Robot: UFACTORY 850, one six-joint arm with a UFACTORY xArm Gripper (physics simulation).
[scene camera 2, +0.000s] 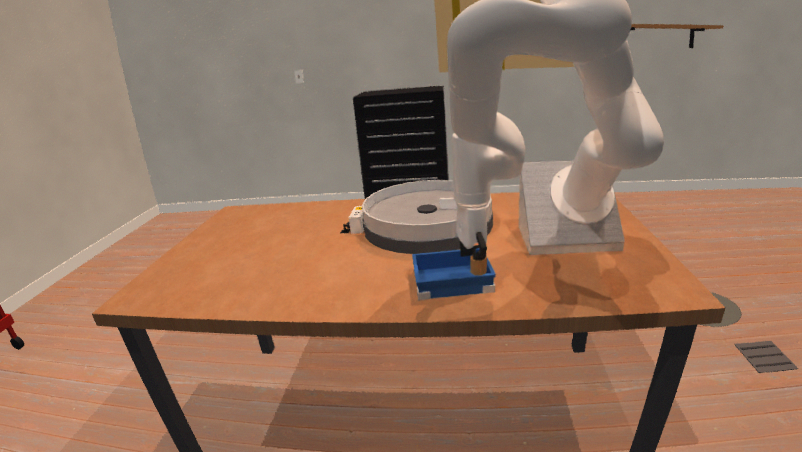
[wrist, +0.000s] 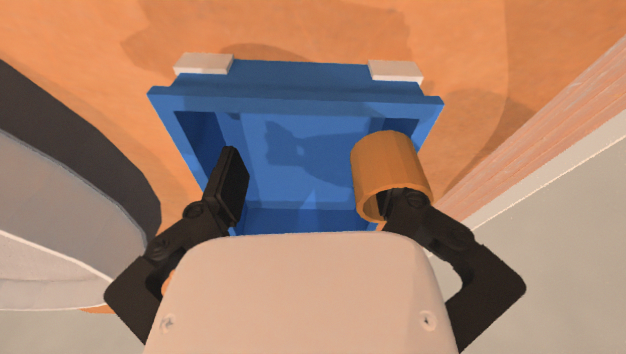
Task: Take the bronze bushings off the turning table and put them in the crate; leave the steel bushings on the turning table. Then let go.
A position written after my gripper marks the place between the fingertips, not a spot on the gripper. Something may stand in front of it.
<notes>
I see my gripper [scene camera 2: 472,263], a blue crate [wrist: 294,124] and a round grey turning table [scene camera 2: 417,217].
My gripper also shows in the wrist view [wrist: 306,157]. The round grey turning table also shows in the wrist view [wrist: 84,212].
</notes>
